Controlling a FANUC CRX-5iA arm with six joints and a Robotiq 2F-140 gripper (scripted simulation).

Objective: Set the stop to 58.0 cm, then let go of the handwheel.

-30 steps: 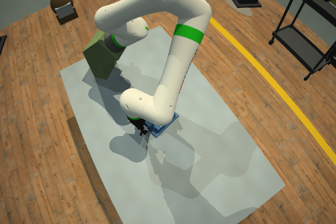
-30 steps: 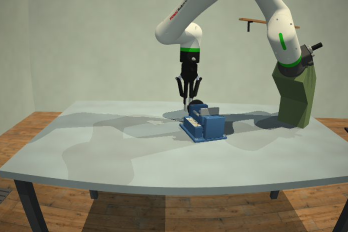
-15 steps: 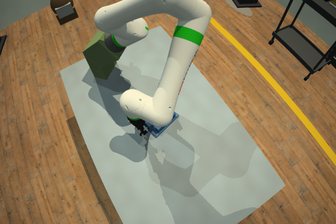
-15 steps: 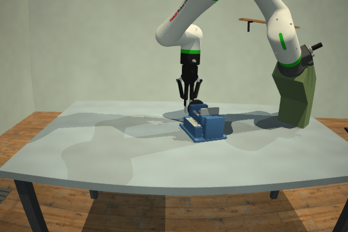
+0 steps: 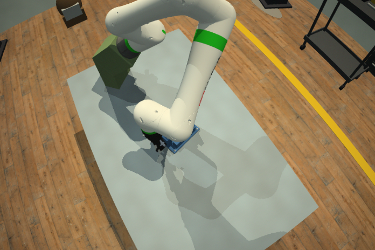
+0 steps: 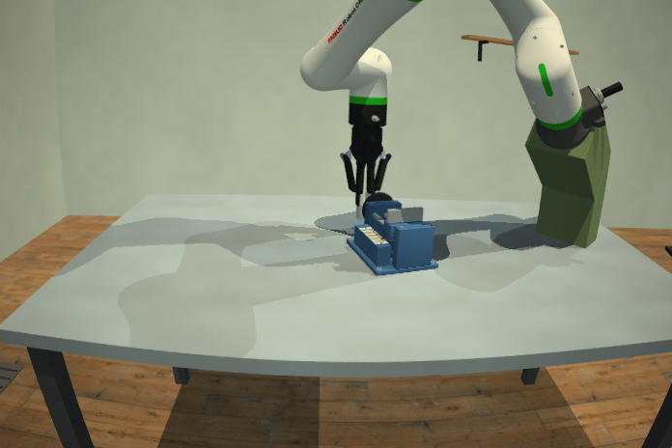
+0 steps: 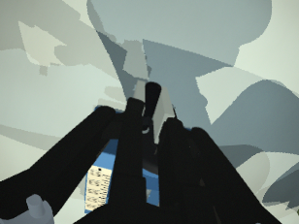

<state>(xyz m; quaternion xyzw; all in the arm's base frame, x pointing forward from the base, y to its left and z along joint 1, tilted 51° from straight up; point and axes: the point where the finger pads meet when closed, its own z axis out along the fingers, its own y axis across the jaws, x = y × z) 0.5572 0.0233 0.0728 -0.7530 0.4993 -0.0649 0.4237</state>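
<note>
Now: the black handwheel 2 cm behind my hand, 1 cm to the left of it and 1 cm below it. Round my hand: stop block (14 cm to the left, 12 cm behind, 1 cm above).
</note>
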